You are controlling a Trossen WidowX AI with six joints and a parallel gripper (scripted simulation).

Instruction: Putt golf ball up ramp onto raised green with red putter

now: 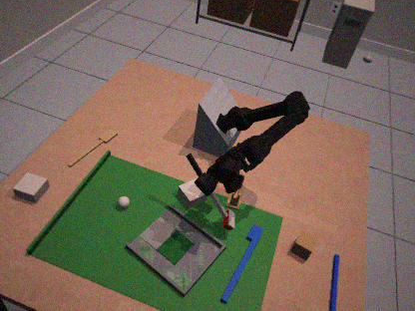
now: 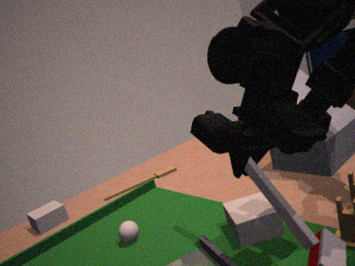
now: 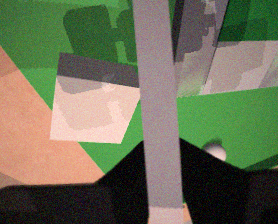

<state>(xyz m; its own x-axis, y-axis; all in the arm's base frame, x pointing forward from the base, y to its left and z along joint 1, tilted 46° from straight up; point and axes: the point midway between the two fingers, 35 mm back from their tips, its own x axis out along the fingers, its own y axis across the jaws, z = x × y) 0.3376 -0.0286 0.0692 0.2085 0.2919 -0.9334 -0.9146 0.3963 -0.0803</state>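
Right now my gripper tip is 10 mm short of the red putter and 50 mm to the right of it. Round my gripper tip: green rail: 110 mm ahead, 420 mm to the right, 120 mm below; white golf ball: 80 mm ahead, 250 mm to the right, 110 mm below; wooden stand: 120 mm behind, 120 mm to the left, 100 mm below.
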